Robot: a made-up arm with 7 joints.
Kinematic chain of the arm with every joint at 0, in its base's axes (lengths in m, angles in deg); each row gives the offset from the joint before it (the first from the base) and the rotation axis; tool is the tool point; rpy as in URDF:
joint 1: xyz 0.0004 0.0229 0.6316 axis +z
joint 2: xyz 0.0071 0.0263 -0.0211 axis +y
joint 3: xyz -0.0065 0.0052 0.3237 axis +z
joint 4: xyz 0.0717 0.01 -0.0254 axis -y
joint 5: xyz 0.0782 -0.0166 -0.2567 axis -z
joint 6: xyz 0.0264 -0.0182 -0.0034 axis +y
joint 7: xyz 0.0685 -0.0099 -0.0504 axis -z
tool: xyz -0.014 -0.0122 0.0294 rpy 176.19 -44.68 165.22
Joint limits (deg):
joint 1: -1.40..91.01
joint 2: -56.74..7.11
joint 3: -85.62..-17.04
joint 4: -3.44..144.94
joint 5: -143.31..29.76
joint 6: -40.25..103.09
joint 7: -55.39..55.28
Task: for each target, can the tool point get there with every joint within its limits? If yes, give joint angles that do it. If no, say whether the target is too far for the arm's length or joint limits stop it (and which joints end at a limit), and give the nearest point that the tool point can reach.
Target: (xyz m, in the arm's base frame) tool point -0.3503 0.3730 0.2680
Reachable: no: joint limits stop it (at a limit: joint 1, joint 2, joint 3, joint 7) | nearest point -0.0592 0.2187 0.5764 | short by 0.451 m
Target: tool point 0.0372 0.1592 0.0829
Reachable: no: joint limits stop it (at a limit: joint 2, joint 3, joint 4, joint 7) | nearest point 0.0454 0.1896 0.5470 | short by 0.465 m
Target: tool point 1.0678 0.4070 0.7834
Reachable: no: too far | nearest point 0.4319 0.1782 0.8594 | short by 0.680 m
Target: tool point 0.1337 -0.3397 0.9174
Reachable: yes | joints 42.71 -45.05 -70.94 68.66 -14.82 23.78 36.28
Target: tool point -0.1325 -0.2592 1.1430
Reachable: yes | joints 17.28 -30.60 -64.07 122.23 -15.84 60.45 11.30
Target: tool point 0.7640 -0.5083 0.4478
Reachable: no: too far | nearest point 0.3855 -0.2764 0.7433 | short by 0.533 m
